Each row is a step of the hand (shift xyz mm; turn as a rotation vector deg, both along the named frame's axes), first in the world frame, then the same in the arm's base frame.
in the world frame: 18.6 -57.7 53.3 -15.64 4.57 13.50
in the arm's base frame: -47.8 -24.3 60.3 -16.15 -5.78 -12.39
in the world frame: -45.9 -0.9 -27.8 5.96 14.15 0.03
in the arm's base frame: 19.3 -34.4 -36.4 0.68 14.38 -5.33
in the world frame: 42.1 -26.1 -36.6 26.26 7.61 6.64
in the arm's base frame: 44.1 5.4 42.7 -2.08 23.92 14.67
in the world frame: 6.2 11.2 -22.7 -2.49 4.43 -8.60
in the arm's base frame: 23.2 10.1 -6.5 7.92 0.69 -6.05
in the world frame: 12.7 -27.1 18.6 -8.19 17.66 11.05
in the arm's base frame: -15.4 -9.4 30.3 -12.74 8.57 -16.28
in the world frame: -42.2 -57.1 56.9 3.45 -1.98 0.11
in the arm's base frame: -62.1 -64.4 16.7 0.55 0.88 3.84
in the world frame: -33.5 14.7 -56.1 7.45 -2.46 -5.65
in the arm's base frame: 48.9 -17.5 -42.2 6.93 2.63 6.21
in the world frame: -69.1 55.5 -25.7 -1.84 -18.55 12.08
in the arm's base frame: 11.8 -8.4 -91.1 -11.77 -13.60 13.04
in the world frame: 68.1 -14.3 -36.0 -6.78 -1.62 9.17
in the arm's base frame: 47.8 31.6 53.4 -10.18 -4.81 -2.44
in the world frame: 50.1 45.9 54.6 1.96 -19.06 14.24
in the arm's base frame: -46.0 72.9 12.8 -13.21 -11.19 16.44
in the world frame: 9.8 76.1 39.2 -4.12 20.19 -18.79
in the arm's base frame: -38.7 66.4 -39.0 17.28 10.10 -19.42
